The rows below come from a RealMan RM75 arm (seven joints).
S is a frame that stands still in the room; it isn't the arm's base.
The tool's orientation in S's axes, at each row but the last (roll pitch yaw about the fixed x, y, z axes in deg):
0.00, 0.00, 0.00
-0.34, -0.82, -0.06
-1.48, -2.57, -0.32
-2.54, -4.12, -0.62
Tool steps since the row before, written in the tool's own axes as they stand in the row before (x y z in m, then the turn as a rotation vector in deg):
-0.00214, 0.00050, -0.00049, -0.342, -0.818, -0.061
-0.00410, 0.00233, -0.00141, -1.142, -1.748, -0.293
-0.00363, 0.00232, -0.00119, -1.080, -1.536, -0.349
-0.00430, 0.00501, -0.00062, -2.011, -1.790, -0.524
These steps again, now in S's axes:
-0.00214, 0.00050, -0.00049, -0.342, -0.818, -0.061
-0.00408, 0.00233, -0.00148, -1.140, -1.749, -0.299
-0.00356, 0.00231, -0.00141, -1.074, -1.539, -0.357
-0.00417, 0.00502, -0.00115, -1.993, -1.790, -0.587

